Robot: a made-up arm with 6 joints. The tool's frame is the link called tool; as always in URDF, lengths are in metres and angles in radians. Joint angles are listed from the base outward.
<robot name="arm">
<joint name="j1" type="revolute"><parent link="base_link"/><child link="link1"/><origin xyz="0 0 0.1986" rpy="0 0 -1.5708"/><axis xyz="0 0 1"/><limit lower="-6.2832" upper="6.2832"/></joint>
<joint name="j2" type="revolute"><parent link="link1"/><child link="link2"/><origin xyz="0 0 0" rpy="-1.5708 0 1.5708"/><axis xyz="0 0 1"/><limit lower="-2.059" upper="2.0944"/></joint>
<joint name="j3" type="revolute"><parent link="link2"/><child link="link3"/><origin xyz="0.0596 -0.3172 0" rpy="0 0 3.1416"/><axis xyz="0 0 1"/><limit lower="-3.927" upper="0.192"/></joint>
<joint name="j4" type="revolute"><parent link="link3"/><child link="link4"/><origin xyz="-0.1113 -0.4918 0" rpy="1.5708 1.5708 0"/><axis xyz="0 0 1"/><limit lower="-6.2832" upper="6.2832"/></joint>
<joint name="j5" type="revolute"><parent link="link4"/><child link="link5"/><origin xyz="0 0 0" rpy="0 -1.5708 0"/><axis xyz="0 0 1"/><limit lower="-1.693" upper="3.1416"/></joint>
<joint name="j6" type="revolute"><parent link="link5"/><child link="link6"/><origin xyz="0.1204 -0.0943 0" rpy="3.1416 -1.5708 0"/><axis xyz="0 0 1"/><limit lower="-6.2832" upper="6.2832"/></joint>
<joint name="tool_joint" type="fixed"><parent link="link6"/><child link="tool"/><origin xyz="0 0 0" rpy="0 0 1.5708"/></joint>
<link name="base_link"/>
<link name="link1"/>
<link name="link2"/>
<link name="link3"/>
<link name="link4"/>
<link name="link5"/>
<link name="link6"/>
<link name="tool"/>
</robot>
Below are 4 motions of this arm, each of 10 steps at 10 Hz.
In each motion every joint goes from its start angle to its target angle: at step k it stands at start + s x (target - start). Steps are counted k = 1, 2, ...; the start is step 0. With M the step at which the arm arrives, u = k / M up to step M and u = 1 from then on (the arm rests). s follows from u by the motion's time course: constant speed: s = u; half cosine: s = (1 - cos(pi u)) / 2; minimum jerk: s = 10 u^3 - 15 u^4 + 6 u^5.
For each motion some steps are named. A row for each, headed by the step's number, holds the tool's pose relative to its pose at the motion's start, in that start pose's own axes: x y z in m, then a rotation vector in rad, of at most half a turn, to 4 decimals.
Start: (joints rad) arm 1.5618 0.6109 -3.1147 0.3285 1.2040 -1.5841
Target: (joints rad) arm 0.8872 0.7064 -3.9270 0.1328 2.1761 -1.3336
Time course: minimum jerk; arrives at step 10
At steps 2, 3, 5, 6, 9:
2: -0.0140 0.0018 -0.0227 0.0100 -0.0434 0.0080
3: -0.0363 0.0018 -0.0648 0.0277 -0.1251 0.0262
5: -0.0802 -0.0238 -0.2012 0.0759 -0.4055 0.1201
6: -0.0863 -0.0529 -0.2710 0.0929 -0.5646 0.1944
9: -0.0712 -0.1232 -0.3727 0.0994 -0.8349 0.3561

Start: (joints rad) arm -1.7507 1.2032 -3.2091 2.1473 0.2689 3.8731
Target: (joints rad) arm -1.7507 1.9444 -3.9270 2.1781 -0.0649 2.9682
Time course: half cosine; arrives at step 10
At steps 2, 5, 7, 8, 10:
2: -0.0239 -0.0051 -0.0125 -0.0202 -0.0262 -0.0831
5: -0.1142 -0.0286 -0.0820 -0.0786 -0.1561 -0.4344
7: -0.1663 -0.0467 -0.1467 -0.0908 -0.2660 -0.6874
8: -0.1824 -0.0534 -0.1736 -0.0881 -0.3099 -0.7818
10: -0.1947 -0.0592 -0.1977 -0.0825 -0.3486 -0.8628

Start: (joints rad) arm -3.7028 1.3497 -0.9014 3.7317 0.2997 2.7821
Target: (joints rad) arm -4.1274 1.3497 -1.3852 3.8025 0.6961 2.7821
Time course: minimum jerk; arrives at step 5
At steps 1, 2, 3, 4, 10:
1: 0.0213 -0.0004 0.0048 -0.0002 0.0431 0.0326
2: 0.1185 0.0113 0.0201 -0.0167 0.2332 0.1839
3: 0.2520 0.0674 0.0252 -0.0830 0.4901 0.4080
4: 0.3360 0.1352 0.0177 -0.1609 0.6632 0.5714
10: 0.3528 0.1533 0.0148 -0.1818 0.7006 0.6080

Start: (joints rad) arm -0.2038 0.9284 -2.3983 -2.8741 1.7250 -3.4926
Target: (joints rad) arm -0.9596 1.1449 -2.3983 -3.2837 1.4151 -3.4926
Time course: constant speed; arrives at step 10
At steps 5, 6, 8, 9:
5: -0.1015 0.3154 -0.0223 0.2304 -0.1253 -0.3748
6: -0.1072 0.3847 -0.0276 0.2668 -0.1622 -0.4518
8: -0.1022 0.5258 -0.0398 0.3287 -0.2469 -0.6061
9: -0.0913 0.5967 -0.0469 0.3538 -0.2944 -0.6830

